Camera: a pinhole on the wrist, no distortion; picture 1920 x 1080 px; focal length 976.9 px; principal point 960.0 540.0 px. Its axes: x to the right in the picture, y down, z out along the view. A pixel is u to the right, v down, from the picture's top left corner.
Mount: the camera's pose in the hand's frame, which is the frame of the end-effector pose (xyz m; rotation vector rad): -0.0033 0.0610 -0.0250 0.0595 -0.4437 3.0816
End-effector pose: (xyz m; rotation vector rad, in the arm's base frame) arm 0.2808 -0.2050 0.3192 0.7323 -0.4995 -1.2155
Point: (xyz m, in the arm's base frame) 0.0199 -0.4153 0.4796
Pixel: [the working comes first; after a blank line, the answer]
In the camera's frame: -0.1117 0.0365 0.3964

684.8 630.0
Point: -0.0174 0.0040 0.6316
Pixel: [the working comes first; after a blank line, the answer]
In the camera's frame: 0.3101 -0.1102 0.3664

1786.6 246.2
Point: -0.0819 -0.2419 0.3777
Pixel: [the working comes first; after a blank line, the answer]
In the camera's frame: 0.0756 0.1614 0.3847

1152.0 949.9
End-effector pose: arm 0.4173 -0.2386 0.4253 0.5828 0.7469 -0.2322
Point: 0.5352 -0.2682 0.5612
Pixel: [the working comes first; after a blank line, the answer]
In the camera's frame: 0.0151 -0.0703 0.1758

1044.1 149.6
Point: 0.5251 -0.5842 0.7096
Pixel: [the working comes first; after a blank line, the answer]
In the camera's frame: 0.1334 0.0523 0.4808

1231.0 646.2
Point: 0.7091 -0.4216 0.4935
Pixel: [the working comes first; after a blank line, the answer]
In the camera's frame: -0.1517 -0.0366 0.3473

533.2 437.1
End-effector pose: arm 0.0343 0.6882 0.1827 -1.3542 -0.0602 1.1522
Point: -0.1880 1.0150 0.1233
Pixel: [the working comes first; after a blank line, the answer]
In the camera's frame: -0.1272 -0.1616 0.3561

611.0 96.5
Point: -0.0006 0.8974 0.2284
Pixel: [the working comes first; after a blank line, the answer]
In the camera's frame: -0.0932 0.0507 0.2389

579.0 747.4
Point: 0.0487 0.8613 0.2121
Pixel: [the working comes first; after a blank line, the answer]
In the camera's frame: -0.1054 0.0771 0.1828

396.6 952.3
